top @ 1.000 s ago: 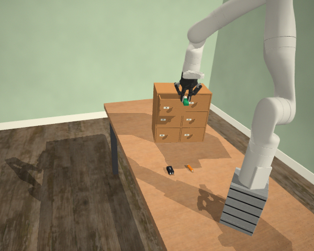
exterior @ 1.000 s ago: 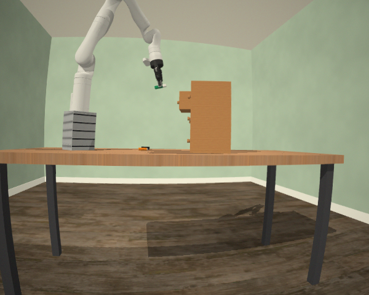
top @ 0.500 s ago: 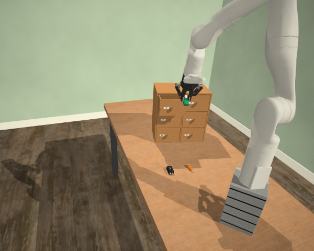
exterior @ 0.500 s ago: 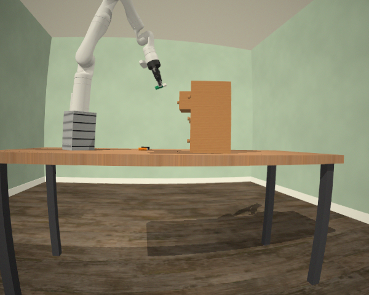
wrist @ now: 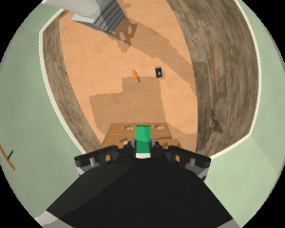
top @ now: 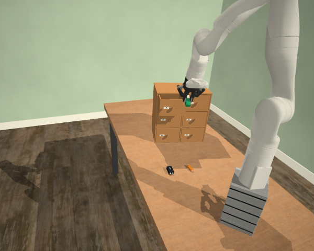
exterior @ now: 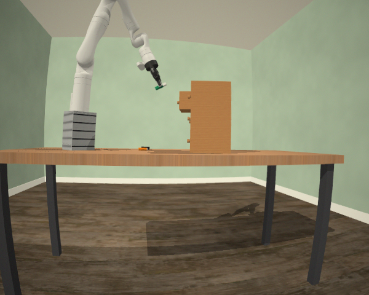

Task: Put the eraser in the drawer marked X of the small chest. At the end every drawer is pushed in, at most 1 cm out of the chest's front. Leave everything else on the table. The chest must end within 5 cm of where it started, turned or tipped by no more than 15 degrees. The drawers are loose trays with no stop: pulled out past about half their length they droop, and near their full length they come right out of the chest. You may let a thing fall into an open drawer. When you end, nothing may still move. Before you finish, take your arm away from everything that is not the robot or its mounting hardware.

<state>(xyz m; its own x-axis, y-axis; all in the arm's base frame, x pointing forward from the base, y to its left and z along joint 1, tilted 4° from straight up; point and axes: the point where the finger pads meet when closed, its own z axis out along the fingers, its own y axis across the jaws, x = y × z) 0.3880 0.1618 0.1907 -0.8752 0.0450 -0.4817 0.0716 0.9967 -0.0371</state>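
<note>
Now: hand 10 mm short of the white eraser and 10 mm above it. The rest, counted from my hand: black block (100 mm behind, 80 mm to the left, 360 mm below); orange pencil stub (80 mm behind, 30 mm to the right, 370 mm below).
</note>
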